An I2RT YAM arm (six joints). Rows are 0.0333 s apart.
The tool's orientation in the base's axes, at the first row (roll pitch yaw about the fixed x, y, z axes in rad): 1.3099, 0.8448, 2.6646
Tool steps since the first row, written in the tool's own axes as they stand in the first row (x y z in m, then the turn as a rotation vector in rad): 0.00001, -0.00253, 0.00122, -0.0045, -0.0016, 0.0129; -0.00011, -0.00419, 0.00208, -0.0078, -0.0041, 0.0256; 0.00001, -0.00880, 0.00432, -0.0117, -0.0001, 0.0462; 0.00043, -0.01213, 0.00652, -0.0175, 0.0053, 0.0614; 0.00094, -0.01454, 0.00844, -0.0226, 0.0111, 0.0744; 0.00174, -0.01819, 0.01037, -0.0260, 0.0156, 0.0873; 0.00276, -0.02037, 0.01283, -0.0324, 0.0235, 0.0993
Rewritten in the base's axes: 0.00225, 0.00090, -0.00142, 0.0074, 0.0107, 0.0045; 0.00382, 0.00151, -0.00225, 0.0147, 0.0214, 0.0076; 0.00786, 0.00319, -0.00491, 0.0196, 0.0402, 0.0166; 0.01074, 0.00506, -0.00699, 0.0230, 0.0533, 0.0270; 0.01280, 0.00679, -0.00858, 0.0251, 0.0647, 0.0368; 0.01563, 0.00848, -0.01119, 0.0272, 0.0763, 0.0444; 0.01735, 0.01090, -0.01293, 0.0283, 0.0866, 0.0563
